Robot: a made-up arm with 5 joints. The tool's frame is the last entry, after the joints. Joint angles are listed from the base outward.
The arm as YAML. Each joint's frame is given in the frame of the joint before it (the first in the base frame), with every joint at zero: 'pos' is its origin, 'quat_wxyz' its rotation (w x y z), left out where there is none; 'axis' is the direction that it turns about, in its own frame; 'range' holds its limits. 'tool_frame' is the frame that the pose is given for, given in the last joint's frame.
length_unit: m
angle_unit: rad
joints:
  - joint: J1
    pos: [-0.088, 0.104, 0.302]
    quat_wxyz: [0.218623, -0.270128, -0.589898, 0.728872]
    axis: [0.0, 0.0, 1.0]
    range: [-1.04, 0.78]
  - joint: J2
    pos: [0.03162, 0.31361, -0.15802]
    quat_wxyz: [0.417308, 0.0, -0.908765, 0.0]
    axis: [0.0, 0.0, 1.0]
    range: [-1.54, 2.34]
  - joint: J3
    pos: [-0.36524, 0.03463, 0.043]
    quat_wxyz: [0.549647, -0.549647, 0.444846, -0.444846]
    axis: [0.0, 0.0, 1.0]
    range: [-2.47, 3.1]
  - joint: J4
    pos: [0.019, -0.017, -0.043]
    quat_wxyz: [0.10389, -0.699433, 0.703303, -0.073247]
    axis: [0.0, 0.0, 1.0]
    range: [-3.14, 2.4]
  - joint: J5
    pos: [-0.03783, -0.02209, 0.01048]
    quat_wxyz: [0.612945, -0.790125, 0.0, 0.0]
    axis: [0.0, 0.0, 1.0]
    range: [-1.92, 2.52]
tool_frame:
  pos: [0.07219, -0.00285, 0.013]
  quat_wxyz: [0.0, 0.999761, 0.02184, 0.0]
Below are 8 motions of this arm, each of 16 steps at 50 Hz.
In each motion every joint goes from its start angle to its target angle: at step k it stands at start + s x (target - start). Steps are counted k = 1, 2, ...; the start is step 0. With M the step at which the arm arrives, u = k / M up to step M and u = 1 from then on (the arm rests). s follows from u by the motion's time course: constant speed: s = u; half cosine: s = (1 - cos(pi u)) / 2; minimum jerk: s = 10 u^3 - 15 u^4 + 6 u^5.
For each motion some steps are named. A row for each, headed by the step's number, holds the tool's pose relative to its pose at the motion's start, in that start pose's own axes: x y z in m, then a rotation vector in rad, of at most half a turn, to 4 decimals.
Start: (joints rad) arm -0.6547 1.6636 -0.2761 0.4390 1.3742
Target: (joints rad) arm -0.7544 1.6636 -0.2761 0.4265 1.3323
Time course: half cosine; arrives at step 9
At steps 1, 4, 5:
1: 0.0001 0.0000 0.0001 0.0018 0.0025 0.0007
4: 0.0009 0.0007 0.0010 0.0256 0.0343 0.0100
5: 0.0013 0.0009 0.0014 0.0365 0.0486 0.0142

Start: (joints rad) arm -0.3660 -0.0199 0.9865 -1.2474 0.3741
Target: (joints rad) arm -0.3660 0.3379 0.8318 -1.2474 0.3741
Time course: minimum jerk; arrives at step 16
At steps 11, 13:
11: 0.0643 0.0641 -0.0685 -0.2167 0.0325 -0.2325
13: 0.0763 0.0717 -0.0798 -0.2490 0.0394 -0.2716

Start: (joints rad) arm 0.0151 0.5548 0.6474 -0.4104 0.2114
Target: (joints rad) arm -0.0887 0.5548 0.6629 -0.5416 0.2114
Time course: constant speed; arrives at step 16
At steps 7, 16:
7: -0.0006 0.0077 0.0071 0.0017 -0.0387 -0.0516
16: -0.0008 0.0179 0.0160 0.0002 -0.0894 -0.1170

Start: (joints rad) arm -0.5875 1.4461 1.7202 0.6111 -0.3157
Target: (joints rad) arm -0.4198 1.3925 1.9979 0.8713 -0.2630
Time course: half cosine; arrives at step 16
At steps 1, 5, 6, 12, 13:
1: -0.0004 0.0001 0.0000 -0.0001 -0.0003 0.0019
5: -0.0104 0.0016 -0.0005 -0.0033 -0.0068 0.0429
6: -0.0144 0.0021 -0.0007 -0.0047 -0.0096 0.0594
12: -0.0401 0.0028 -0.0029 -0.0155 -0.0299 0.1606
13: -0.0430 0.0026 -0.0032 -0.0169 -0.0325 0.1718

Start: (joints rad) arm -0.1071 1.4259 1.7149 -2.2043 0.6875
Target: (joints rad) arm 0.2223 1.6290 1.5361 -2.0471 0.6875
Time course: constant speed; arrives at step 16
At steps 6, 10, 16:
6: -0.0128 -0.0038 -0.0221 -0.1488 0.0546 -0.0320
10: -0.0219 -0.0060 -0.0368 -0.2483 0.0978 -0.0561
16: -0.0363 -0.0088 -0.0587 -0.3973 0.1729 -0.0957

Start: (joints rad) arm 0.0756 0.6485 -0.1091 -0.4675 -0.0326
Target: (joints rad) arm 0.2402 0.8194 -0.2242 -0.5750 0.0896
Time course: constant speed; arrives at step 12
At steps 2, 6, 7, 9, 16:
2: 0.0046 -0.0034 0.0077 0.0151 -0.0102 -0.0133
6: 0.0131 -0.0100 0.0236 0.0459 -0.0281 -0.0388
7: 0.0151 -0.0116 0.0276 0.0537 -0.0320 -0.0449
9: 0.0189 -0.0148 0.0357 0.0694 -0.0393 -0.0568
16: 0.0242 -0.0195 0.0480 0.0932 -0.0486 -0.0740

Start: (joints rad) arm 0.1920 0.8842 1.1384 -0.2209 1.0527
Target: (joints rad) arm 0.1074 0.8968 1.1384 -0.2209 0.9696
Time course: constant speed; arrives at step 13
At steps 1, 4, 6, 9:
1: -0.0008 0.0015 0.0004 -0.0034 -0.0018 0.0003
4: -0.0032 0.0059 0.0015 -0.0137 -0.0071 0.0014
6: -0.0047 0.0088 0.0022 -0.0206 -0.0106 0.0021
9: -0.0070 0.0133 0.0031 -0.0311 -0.0156 0.0031

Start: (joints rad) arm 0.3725 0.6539 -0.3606 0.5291 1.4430
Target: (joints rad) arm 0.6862 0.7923 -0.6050 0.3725 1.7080
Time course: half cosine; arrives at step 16
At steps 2, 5, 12, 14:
2: 0.0017 -0.0012 0.0014 0.0009 -0.0064 -0.0089
5: 0.0093 -0.0070 0.0084 0.0056 -0.0374 -0.0519
12: 0.0300 -0.0294 0.0329 0.0269 -0.1476 -0.2008
14: 0.0328 -0.0335 0.0370 0.0315 -0.1672 -0.2267

